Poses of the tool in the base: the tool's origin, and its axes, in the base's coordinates. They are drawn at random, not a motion.
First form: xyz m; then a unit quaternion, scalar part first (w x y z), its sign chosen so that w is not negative.
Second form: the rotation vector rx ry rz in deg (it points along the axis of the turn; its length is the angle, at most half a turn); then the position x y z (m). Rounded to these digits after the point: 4 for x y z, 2 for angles.
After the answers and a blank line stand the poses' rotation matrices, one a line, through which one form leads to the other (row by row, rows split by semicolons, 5 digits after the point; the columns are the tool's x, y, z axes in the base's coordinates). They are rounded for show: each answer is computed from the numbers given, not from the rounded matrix.
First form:
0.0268 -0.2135 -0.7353 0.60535 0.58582 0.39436 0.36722
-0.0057 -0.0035 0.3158 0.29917 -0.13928 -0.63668 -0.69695
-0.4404 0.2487 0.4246 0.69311 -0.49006 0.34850 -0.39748
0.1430 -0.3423 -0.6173 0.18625 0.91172 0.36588 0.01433
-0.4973 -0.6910 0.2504 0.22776 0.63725 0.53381 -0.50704
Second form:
77.64 52.27 48.67 0.0268 -0.2135 -0.7353
-21.19 -96.87 -106.04 -0.0057 -0.0035 0.3158
-62.71 44.60 -50.87 -0.4404 0.2487 0.4246
147.11 59.04 2.31 0.1430 -0.3423 -0.6173
100.57 84.24 -80.02 -0.4973 -0.6910 0.2504

0.41926 0.01745 0.90770; 0.90664 0.04393 -0.41962; -0.04720 0.99888 0.00259
-0.78220 0.59437 -0.18681; -0.23966 -0.01027 0.97080; 0.57509 0.80413 0.15048
0.44112 0.20942 0.87267; -0.89256 0.20370 0.40229; -0.09352 -0.95637 0.27678
0.73185 0.66182 0.16242; 0.67250 -0.66288 -0.32913; -0.11016 0.35010 -0.93021
-0.08408 0.91130 -0.40306; 0.44937 -0.32635 -0.83160; -0.88938 -0.25104 -0.38207

